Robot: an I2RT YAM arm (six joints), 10 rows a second.
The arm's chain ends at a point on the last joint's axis. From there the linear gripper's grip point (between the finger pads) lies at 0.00 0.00 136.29 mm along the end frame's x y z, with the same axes.
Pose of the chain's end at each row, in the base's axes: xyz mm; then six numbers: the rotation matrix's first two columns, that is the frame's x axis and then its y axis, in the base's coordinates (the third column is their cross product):
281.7, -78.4, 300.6, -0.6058, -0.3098, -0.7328, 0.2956, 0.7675, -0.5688
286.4, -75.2, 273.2, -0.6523, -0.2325, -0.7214, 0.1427, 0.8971, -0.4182
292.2, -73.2, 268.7, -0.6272, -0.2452, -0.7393, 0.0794, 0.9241, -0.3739
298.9, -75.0, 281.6, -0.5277, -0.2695, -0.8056, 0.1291, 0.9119, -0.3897
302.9, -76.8, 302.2, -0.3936, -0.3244, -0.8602, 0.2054, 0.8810, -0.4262
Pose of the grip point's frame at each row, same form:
382.4, -154.9, 249.7, -0.6058, -0.3098, -0.7328, 0.2956, 0.7675, -0.5688
387.9, -126.4, 198.0, -0.6523, -0.2325, -0.7214, 0.1427, 0.8971, -0.4182
397.8, -113.2, 192.4, -0.6272, -0.2452, -0.7393, 0.0794, 0.9241, -0.3739
413.3, -117.2, 220.8, -0.5277, -0.2695, -0.8056, 0.1291, 0.9119, -0.3897
425.0, -123.7, 264.0, -0.3936, -0.3244, -0.8602, 0.2054, 0.8810, -0.4262

